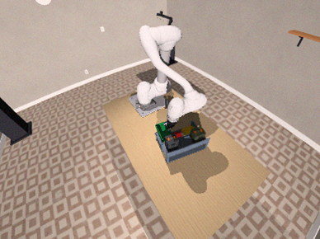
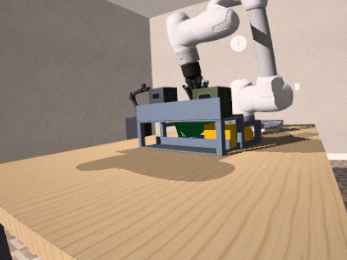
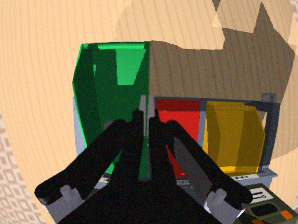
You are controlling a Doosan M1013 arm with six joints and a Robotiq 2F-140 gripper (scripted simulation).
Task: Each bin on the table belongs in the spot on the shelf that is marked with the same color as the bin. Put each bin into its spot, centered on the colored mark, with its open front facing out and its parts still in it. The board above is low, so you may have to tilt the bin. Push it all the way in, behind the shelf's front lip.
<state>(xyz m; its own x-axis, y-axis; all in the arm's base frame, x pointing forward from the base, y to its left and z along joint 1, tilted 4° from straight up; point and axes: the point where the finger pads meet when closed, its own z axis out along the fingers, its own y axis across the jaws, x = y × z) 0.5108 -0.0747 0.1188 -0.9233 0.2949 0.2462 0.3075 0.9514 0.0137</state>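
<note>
Right now my hand is 30 mm past the green bin, 40 mm to the left of it and 40 mm above it. From my hand the other things lie so: dark box (150 mm ahead, 100 mm to the right, 50 mm above); then yellow bin (130 mm ahead, 150 mm to the left, 70 mm below).
</note>
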